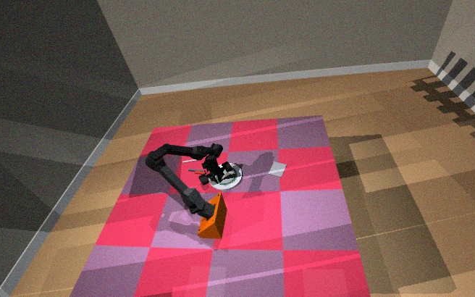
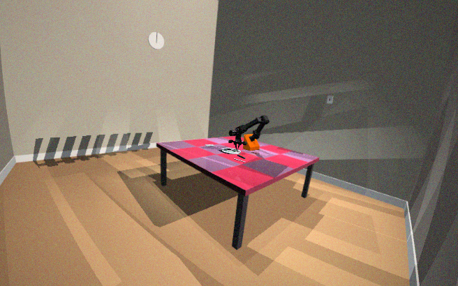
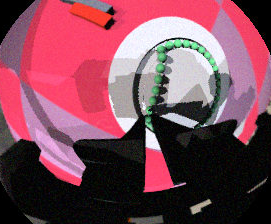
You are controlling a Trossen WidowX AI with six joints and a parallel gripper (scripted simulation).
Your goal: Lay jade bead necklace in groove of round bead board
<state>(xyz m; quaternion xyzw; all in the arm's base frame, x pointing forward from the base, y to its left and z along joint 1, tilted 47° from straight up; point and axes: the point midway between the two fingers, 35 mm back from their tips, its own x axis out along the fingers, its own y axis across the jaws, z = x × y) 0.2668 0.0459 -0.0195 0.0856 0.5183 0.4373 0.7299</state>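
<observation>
Right now the round white bead board is 50 mm ahead of my gripper tip, 30 mm to the right of it and 10 mm below it. From my gripper tip the other things lie so: red-handled tool 100 mm ahead, 140 mm to the left, 10 mm below; flat grey pad 90 mm ahead, 340 mm to the right, 10 mm below; thin white rod 200 mm ahead, 210 mm to the left, 10 mm below.
</observation>
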